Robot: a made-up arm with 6 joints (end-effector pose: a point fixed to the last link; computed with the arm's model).
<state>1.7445 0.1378 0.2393 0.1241 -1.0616 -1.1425</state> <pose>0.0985 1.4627 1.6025 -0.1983 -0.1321 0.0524 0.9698</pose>
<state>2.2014 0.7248 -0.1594 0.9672 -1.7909 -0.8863</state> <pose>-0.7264 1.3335 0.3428 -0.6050 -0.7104 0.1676 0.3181</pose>
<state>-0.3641 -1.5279 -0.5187 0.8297 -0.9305 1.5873</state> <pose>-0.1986 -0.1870 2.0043 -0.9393 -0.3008 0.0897 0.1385</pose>
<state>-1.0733 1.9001 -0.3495 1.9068 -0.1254 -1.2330</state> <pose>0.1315 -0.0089 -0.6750 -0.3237 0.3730 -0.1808 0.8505</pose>
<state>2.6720 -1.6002 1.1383 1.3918 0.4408 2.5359</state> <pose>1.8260 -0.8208 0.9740 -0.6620 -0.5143 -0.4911 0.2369</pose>
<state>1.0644 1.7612 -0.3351 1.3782 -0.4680 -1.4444</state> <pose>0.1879 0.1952 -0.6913 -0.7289 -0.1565 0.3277 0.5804</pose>
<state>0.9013 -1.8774 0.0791 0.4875 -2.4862 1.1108</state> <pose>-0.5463 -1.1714 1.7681 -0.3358 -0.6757 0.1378 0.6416</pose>
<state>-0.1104 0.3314 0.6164 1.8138 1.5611 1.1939</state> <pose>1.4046 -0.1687 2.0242 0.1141 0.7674 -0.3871 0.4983</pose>
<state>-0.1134 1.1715 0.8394 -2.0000 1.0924 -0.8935</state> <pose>1.7293 -0.0858 0.3029 -0.4363 -0.0777 0.8754 0.1933</pose>
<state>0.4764 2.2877 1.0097 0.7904 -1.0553 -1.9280</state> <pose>1.1315 0.2645 -0.8981 -0.7259 0.0528 -0.5127 0.4553</pose>
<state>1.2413 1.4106 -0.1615 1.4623 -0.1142 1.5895</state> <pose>0.3694 0.8448 -0.4493 -0.1935 0.4047 -0.8315 0.3278</pose>
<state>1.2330 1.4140 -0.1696 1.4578 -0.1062 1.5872</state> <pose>0.3730 0.8270 -0.4546 -0.1961 0.4049 -0.8343 0.3186</pose>
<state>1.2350 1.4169 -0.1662 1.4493 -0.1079 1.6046</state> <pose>0.3744 0.8276 -0.4563 -0.1983 0.4029 -0.8330 0.3230</pose>
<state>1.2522 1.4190 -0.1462 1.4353 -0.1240 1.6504</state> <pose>0.3719 0.8548 -0.4526 -0.1998 0.3972 -0.8256 0.3473</pose>
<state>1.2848 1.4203 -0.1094 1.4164 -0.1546 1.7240</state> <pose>0.3629 0.9093 -0.4421 -0.2003 0.3867 -0.8111 0.3904</pose>
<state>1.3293 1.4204 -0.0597 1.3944 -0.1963 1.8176</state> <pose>0.3442 0.9852 -0.4235 -0.1992 0.3712 -0.7898 0.4459</pose>
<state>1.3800 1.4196 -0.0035 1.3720 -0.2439 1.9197</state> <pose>0.3142 1.0713 -0.3974 -0.1961 0.3515 -0.7636 0.5049</pose>
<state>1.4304 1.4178 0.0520 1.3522 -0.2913 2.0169</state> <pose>0.2755 1.1556 -0.3663 -0.1912 0.3302 -0.7359 0.5593</pose>
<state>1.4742 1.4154 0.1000 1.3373 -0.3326 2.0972</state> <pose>0.2346 1.2273 -0.3350 -0.1854 0.3109 -0.7109 0.6030</pose>
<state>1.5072 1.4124 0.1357 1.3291 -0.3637 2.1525</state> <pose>0.1988 1.2803 -0.3081 -0.1794 0.2966 -0.6917 0.6335</pose>
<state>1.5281 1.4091 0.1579 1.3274 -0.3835 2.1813</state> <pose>0.1733 1.3140 -0.2885 -0.1740 0.2885 -0.6797 0.6515</pose>
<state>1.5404 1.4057 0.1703 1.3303 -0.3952 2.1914</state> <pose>0.1564 1.3344 -0.2750 -0.1693 0.2851 -0.6729 0.6612</pose>
